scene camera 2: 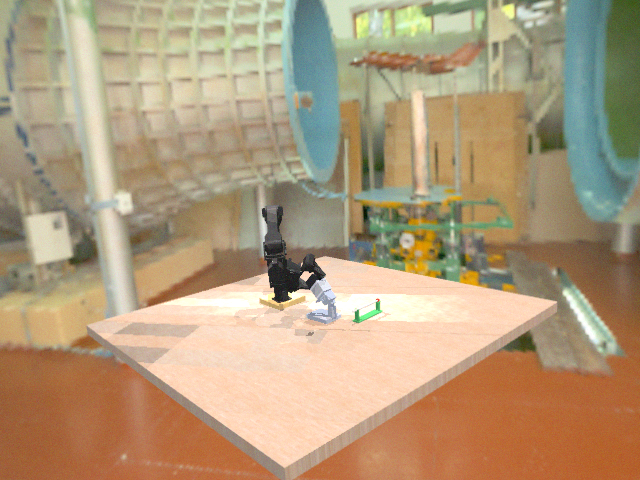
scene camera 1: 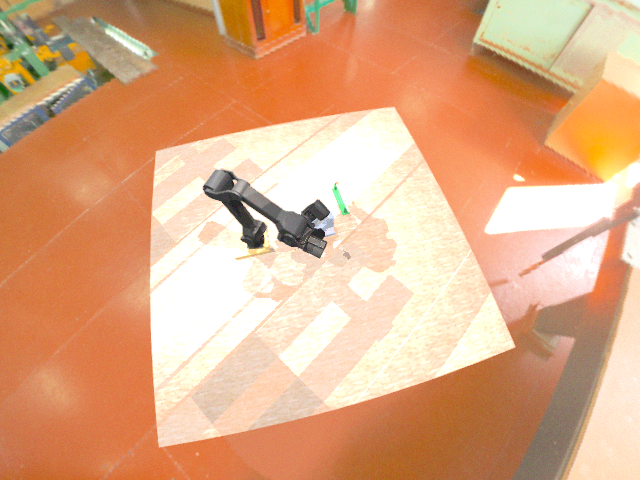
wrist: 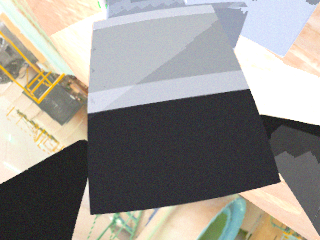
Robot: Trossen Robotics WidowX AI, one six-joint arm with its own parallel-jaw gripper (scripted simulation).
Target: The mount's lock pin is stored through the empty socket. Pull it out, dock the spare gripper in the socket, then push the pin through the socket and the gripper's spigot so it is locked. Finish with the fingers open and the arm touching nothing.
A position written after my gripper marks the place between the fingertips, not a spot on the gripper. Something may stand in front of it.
Note:
My gripper (scene camera 2: 320,282) is open, holding nothing. Also in view: a spare gripper (wrist: 171,119).
My gripper shows as well in the wrist view (wrist: 172,135).

